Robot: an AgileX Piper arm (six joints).
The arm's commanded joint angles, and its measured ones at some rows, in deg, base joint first. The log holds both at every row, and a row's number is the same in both.
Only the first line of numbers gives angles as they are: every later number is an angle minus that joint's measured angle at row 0.
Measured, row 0:
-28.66, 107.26, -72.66, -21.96, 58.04, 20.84
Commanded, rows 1 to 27:
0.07, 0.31, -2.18, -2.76, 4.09, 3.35
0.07, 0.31, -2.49, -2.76, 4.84, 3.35
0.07, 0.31, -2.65, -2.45, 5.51, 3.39
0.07, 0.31, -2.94, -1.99, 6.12, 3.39
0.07, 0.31, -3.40, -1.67, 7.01, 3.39
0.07, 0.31, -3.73, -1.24, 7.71, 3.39
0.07, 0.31, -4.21, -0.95, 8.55, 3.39
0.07, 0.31, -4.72, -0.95, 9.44, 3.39
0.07, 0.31, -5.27, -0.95, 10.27, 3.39
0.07, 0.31, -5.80, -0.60, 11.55, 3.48
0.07, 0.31, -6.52, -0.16, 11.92, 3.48
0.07, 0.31, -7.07, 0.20, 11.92, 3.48
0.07, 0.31, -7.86, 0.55, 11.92, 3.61
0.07, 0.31, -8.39, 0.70, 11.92, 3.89
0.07, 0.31, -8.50, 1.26, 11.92, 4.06
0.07, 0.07, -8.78, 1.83, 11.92, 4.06
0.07, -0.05, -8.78, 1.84, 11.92, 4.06
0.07, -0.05, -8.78, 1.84, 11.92, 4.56
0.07, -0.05, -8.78, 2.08, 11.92, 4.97
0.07, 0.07, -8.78, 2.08, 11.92, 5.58
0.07, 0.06, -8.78, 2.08, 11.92, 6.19
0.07, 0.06, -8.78, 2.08, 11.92, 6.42
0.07, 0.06, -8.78, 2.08, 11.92, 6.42
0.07, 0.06, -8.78, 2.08, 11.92, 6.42
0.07, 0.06, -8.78, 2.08, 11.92, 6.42
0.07, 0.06, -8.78, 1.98, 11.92, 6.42
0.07, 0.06, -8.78, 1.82, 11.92, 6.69
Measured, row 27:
0.00, 0.50, -8.24, 2.15, 11.87, 5.94
